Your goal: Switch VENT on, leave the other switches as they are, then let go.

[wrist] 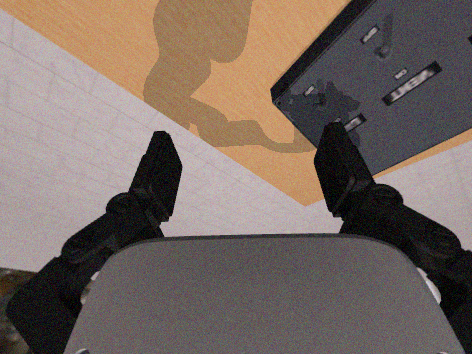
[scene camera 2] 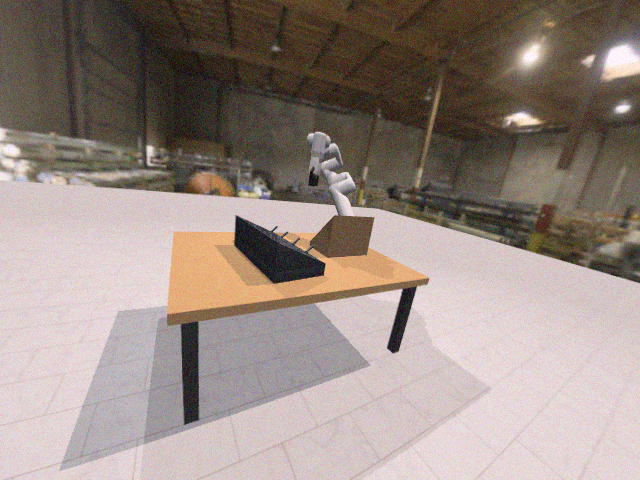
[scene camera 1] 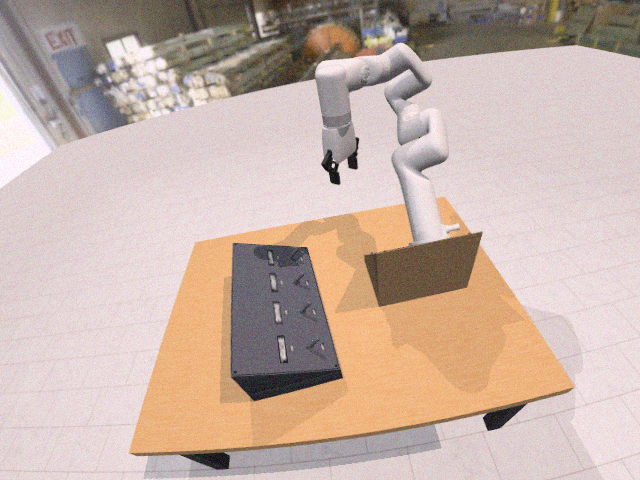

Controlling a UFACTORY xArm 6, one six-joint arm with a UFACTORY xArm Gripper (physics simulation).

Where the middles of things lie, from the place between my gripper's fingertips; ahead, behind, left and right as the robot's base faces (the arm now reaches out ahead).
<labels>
My gripper is now 30 cm above the dark sloped switch panel (scene camera 1: 269,334), 24 cm short of it and 23 cm to the right of it.
</labels>
